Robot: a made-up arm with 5 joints. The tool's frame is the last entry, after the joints.
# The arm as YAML. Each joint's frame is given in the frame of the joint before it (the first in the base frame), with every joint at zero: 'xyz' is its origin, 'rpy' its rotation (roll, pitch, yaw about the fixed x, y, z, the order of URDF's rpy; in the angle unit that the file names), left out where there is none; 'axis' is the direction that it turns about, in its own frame. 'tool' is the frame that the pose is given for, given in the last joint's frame.
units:
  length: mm
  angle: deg
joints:
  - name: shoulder
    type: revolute
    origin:
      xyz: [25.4, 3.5, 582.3]
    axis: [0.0, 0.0, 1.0]
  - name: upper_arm
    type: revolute
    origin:
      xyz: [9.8, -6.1, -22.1]
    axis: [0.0, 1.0, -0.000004]
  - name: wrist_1
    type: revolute
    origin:
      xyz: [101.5, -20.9, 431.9]
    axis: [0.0, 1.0, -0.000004]
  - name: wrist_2
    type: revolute
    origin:
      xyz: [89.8, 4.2, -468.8]
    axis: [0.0, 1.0, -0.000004]
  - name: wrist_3
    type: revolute
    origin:
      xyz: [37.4, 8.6, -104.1]
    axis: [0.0, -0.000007, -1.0]
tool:
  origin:
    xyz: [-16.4, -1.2, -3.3]
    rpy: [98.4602, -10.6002, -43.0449]
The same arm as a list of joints. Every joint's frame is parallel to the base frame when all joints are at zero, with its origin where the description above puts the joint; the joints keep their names.
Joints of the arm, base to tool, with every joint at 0 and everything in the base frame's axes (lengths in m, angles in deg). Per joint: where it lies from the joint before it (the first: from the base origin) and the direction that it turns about. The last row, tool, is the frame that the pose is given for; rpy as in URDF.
shoulder: axis +z xyz 0.0254 0.0035 0.5823
upper_arm: axis +y xyz 0.0098 -0.0061 -0.0221
wrist_1: axis +y xyz 0.1015 -0.0209 0.4319
wrist_2: axis +y xyz 0.0898 0.0042 -0.4688
wrist_3: axis -z xyz 0.0374 0.0086 -0.1041
tool: xyz -0.0164 -0.0012 -0.0033 rpy 98.46 -10.60 -43.04

